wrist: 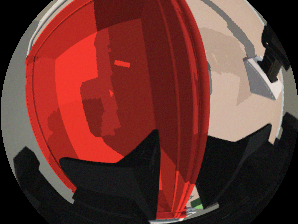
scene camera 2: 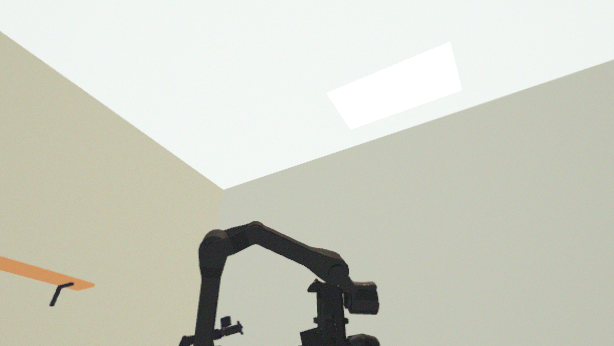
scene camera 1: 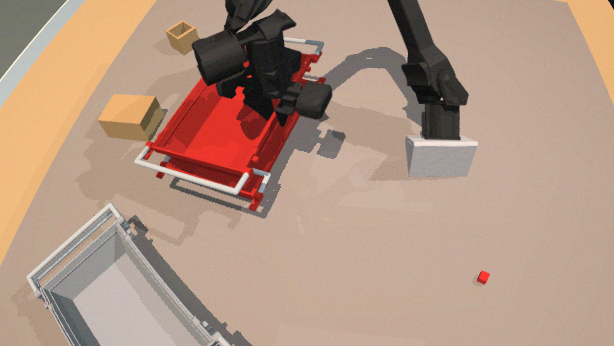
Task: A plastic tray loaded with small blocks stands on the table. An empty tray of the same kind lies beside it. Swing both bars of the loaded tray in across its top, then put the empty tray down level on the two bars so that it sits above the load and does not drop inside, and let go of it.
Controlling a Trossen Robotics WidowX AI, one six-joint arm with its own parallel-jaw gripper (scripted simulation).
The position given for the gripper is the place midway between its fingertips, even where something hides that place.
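Gripper [scene camera 1: 278, 123], visible. Wrist view too: the gripper [wrist: 167, 132]. Red tray [scene camera 1: 224, 135], visible. Wrist view also: the tray [wrist: 97, 85]. Red tray out of frame in scene camera 2.
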